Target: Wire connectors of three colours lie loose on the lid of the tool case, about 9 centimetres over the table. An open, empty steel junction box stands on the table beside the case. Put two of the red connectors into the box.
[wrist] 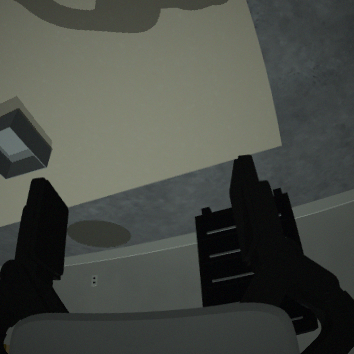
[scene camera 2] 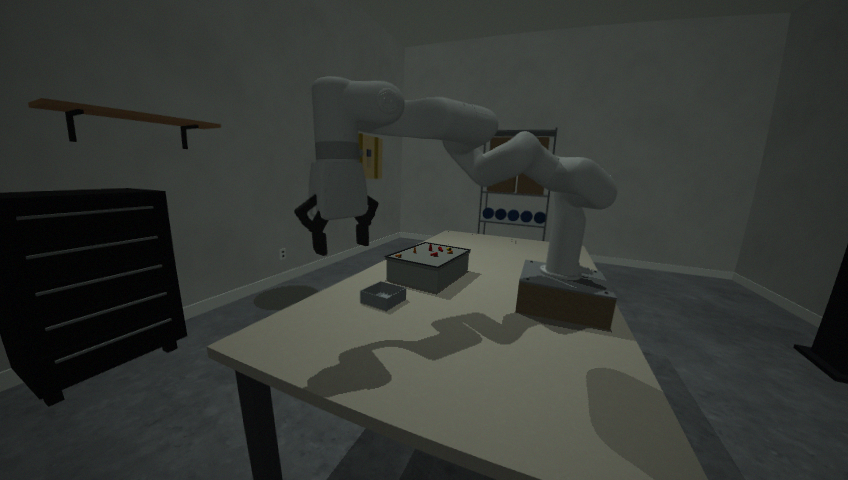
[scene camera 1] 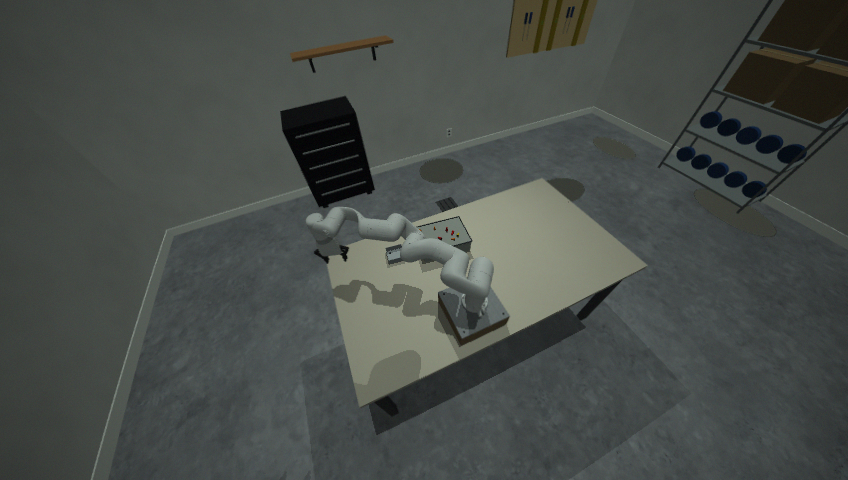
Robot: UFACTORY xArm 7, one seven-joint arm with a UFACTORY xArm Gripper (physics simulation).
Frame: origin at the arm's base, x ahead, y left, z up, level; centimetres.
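Seen in the pictures: gripper, fingertip midpoint: (wrist: 140, 183) (scene camera 2: 343, 249) (scene camera 1: 337, 260); arm's base at its link origin: (scene camera 2: 560, 273) (scene camera 1: 474, 300).
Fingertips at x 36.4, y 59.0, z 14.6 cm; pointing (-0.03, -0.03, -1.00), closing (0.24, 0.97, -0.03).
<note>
Pixels of each thing's top centre, then the offset from my fingertips to it. Level surfaces: height alone.
- tool case at its top centre: (scene camera 2: 429, 252) (scene camera 1: 441, 233) dx +11.2, dy -59.8, dz -15.1 cm
- open steel junction box at its top centre: (wrist: 6, 155) (scene camera 2: 383, 289) (scene camera 1: 394, 252) dx +11.7, dy -29.8, dz -20.6 cm
- table at its surface level: dz -24.4 cm
The tool case (scene camera 1: 455, 223) (scene camera 2: 410, 275) stands on the table. Small connectors lie scattered on its lid: red ones (scene camera 1: 446, 229) (scene camera 2: 430, 247), orange ones (scene camera 1: 434, 228) (scene camera 2: 414, 250) and a yellow one (scene camera 1: 457, 234). Three red ones show. The arm hides part of the lid in scene camera 1. The open steel junction box (scene camera 1: 393, 254) (scene camera 2: 373, 299) (wrist: 30, 132) stands beside the case; no connector shows in it. My gripper (scene camera 1: 335, 259) (scene camera 2: 342, 248) (wrist: 140, 183) is open and empty, pointing down, high above the table's end beyond the box. The wrist view shows the box at its left edge, partly cut off.
The arm's base plinth (scene camera 1: 475, 321) (scene camera 2: 565, 305) stands on the table (scene camera 1: 535, 237) (scene camera 2: 476, 392) (wrist: 165, 100). A black drawer cabinet (scene camera 1: 327, 151) (scene camera 2: 89, 267) (wrist: 215, 250) stands on the floor by the wall, below a wooden wall shelf (scene camera 1: 342, 47) (scene camera 2: 124, 113).
</note>
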